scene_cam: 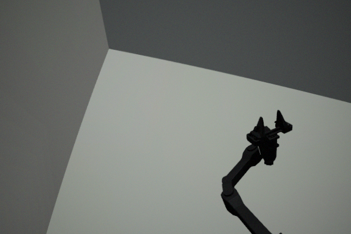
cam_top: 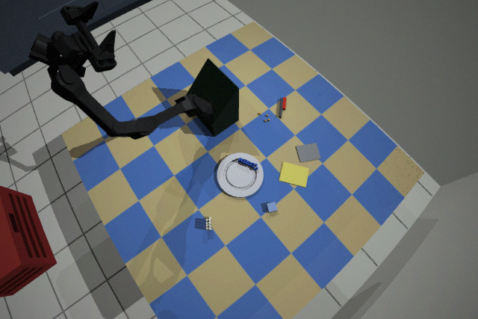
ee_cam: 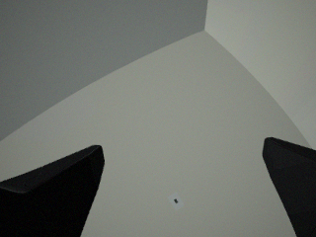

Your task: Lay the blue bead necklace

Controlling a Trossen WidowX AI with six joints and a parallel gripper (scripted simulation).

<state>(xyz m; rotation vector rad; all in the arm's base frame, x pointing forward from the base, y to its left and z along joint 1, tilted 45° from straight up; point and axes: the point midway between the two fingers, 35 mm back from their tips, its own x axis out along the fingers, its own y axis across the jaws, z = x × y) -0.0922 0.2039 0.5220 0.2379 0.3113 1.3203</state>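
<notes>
Now: gripper tip 670 mm above the round white bead board, 310 mm short of it and 180 mm to the right of it. Also, from my gripper tip: small blue cube: 670 mm below, 500 mm ahead, 220 mm to the left; then red marker: 670 mm below, 550 mm to the left, 130 mm ahead; then yellow pad: 680 mm below, 440 mm ahead, 380 mm to the left.
</notes>
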